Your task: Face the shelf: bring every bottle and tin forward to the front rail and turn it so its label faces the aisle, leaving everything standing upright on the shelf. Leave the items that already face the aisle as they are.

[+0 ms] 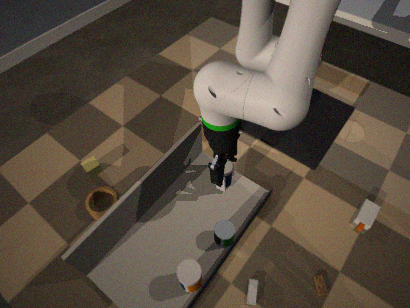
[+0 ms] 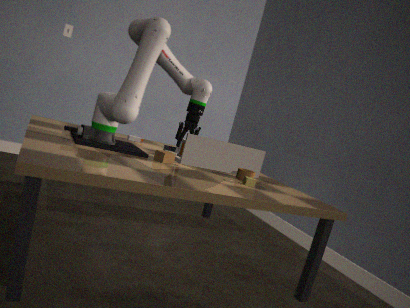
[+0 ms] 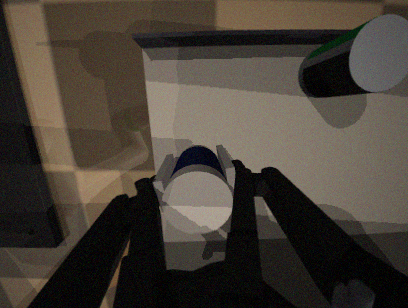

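Seen in the pictures: gripper, between the fingertips: [image 1: 225,181] [image 2: 181,153] [image 3: 196,160]; arm's base, origin of its link: [image 2: 100,141].
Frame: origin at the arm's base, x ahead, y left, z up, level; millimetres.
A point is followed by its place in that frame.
A white-lidded tin with a blue band [image 1: 229,178] @[x 466, y 16, z 60 mm] [image 3: 197,200] @[x 462, y -6, z 101 mm] stands upright near one end of the shelf [image 1: 150,245] @[x 746, y -65, z 4 mm] [image 2: 225,155] @[x 648, y -155, z 76 mm] [image 3: 225,110] @[x 498, y 57, z 4 mm], back from the front rail [image 1: 245,225] @[x 555, y 127, z 31 mm] [image 3: 240,37] @[x 512, y 127, z 25 mm]. My gripper [image 1: 225,175] @[x 459, y -2, z 17 mm] [image 2: 181,142] [image 3: 196,160] @[x 459, y -2, z 17 mm] points down and is shut on this tin, a pad against each side. A grey-topped tin with black and green sides [image 1: 224,232] @[x 620, y 97, z 74 mm] [image 3: 380,55] @[x 610, y 92, z 74 mm] stands close to the rail, green showing on the rail side. A white-lidded tin with orange and blue [image 1: 190,276] @[x 763, y 95, z 103 mm] stands by the rail farther along. Full labels are hidden.
The shelf's tall back panel runs opposite the rail. Behind it are an orange-brown bowl [image 1: 89,202] @[x 757, y -297, z 24 mm] [image 2: 245,174] @[x 703, y -303, z 17 mm] and a yellowish block [image 1: 90,164] @[x 659, y -403, z 22 mm] [image 2: 250,182] @[x 650, y -428, z 3 mm]. A wooden block [image 2: 164,156] @[x 270, y -210, z 17 mm] sits by the shelf end. Beyond the rail lie a white-orange box [image 1: 367,215] @[x 320, y 408, z 12 mm] and a white block [image 1: 252,291] @[x 687, y 229, z -4 mm].
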